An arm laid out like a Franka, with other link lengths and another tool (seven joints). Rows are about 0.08 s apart.
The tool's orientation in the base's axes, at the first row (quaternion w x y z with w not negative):
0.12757, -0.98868, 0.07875, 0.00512
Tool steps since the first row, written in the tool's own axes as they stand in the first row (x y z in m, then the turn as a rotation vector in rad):
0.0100, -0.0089, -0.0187, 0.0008, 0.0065, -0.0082
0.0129, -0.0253, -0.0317, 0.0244, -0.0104, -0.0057
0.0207, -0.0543, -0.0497, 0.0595, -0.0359, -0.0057
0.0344, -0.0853, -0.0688, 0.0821, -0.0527, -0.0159
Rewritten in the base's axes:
0.0111, 0.0022, 0.0200, -0.0003, -0.0084, 0.0063
0.0164, 0.0141, 0.0366, 0.0257, 0.0047, 0.0074
0.0285, 0.0361, 0.0611, 0.0643, 0.0237, 0.0127
0.0467, 0.0587, 0.0870, 0.0892, 0.0336, 0.0262

